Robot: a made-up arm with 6 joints. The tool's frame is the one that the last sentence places. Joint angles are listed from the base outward.
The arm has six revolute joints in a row. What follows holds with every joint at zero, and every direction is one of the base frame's. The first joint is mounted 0.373 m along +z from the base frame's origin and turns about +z. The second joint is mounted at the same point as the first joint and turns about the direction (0, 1, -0.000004). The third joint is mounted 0.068 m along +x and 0.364 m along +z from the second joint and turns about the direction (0, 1, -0.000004). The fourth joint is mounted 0.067 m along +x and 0.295 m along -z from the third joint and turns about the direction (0, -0.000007, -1). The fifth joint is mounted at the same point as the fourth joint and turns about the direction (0, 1, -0.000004). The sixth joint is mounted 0.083 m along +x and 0.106 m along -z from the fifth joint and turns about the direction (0, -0.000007, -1). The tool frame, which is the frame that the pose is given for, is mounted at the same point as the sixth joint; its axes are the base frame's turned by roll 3.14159, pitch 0 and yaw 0 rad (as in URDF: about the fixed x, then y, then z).
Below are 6 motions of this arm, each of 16 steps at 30 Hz.
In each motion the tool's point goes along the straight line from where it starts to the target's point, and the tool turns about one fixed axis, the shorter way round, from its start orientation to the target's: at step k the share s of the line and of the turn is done. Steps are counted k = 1, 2, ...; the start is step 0. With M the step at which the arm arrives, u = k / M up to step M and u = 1 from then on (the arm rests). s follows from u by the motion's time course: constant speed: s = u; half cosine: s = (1 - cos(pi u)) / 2; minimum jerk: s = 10 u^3 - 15 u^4 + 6 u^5.
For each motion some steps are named. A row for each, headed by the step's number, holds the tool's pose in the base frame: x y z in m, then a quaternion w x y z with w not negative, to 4 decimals.
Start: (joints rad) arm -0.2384 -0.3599 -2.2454 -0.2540 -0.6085 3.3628
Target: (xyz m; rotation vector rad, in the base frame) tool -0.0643 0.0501 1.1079 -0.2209 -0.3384 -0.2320
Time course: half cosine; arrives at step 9
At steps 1, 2, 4, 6, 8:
1: -0.0495 0.0453 1.1226 0.9902 -0.0760 -0.0237 -0.1150
2: -0.0508 0.0458 1.1213 0.9895 -0.0791 -0.0367 -0.1151
4: -0.0553 0.0472 1.1168 0.9860 -0.0895 -0.0808 -0.1153
6: -0.0605 0.0489 1.1117 0.9795 -0.1010 -0.1308 -0.1152
8: -0.0638 0.0500 1.1084 0.9738 -0.1084 -0.1632 -0.1150

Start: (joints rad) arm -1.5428 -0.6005 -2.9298 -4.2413 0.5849 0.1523
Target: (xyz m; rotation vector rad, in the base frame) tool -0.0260 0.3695 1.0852 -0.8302 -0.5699 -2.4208
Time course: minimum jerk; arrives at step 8
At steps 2, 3, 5, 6, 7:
2: -0.0205 0.3694 1.0854 0.2467 -0.3301 -0.2240 -0.8832
3: -0.0215 0.3694 1.0853 0.2487 -0.3255 -0.2214 -0.8850
5: -0.0243 0.3695 1.0852 0.2538 -0.3134 -0.2144 -0.8896
6: -0.0254 0.3695 1.0852 0.2558 -0.3088 -0.2117 -0.8913
7: -0.0259 0.3695 1.0852 0.2568 -0.3064 -0.2103 -0.8922

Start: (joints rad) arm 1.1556 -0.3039 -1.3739 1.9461 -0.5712 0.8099
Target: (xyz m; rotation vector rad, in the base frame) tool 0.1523 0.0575 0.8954 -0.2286 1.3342 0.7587
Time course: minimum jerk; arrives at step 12
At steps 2, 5, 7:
2: 0.2231 0.2130 0.8007 0.6668 -0.3518 0.6508 0.0895
5: 0.2002 0.1628 0.8312 0.6920 -0.2751 0.6443 0.1740
7: 0.1777 0.1134 0.8614 0.7076 -0.1958 0.6292 0.2550

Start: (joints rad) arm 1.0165 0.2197 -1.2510 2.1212 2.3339 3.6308
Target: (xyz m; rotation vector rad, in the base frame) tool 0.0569 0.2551 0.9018 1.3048 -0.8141 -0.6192
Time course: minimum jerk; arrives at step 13
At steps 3, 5, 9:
3: 0.1365 0.4330 0.7045 0.8035 0.2302 -0.3533 -0.4202
5: 0.1185 0.3928 0.7491 0.7854 0.3147 -0.3604 -0.3927
9: 0.0720 0.2888 0.8644 0.7090 0.5195 -0.3649 -0.3070

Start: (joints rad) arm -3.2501 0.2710 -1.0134 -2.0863 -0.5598 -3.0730
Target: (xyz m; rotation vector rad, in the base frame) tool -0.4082 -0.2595 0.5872 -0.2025 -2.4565 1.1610
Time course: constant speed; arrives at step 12
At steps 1, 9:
1: -0.4065 -0.0826 0.4683 0.0960 -0.4440 -0.8331 0.3156
9: -0.4077 -0.2113 0.5548 0.1794 -0.1778 -0.8831 0.3955

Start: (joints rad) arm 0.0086 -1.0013 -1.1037 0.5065 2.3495 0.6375
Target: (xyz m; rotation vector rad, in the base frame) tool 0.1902 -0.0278 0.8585 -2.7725 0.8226 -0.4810
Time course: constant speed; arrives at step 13
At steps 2, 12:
2: 0.0256 0.0506 0.7463 0.1448 -0.9664 0.1731 0.1233
12: 0.1752 -0.0207 0.8483 0.1089 -0.9467 0.2704 -0.1374

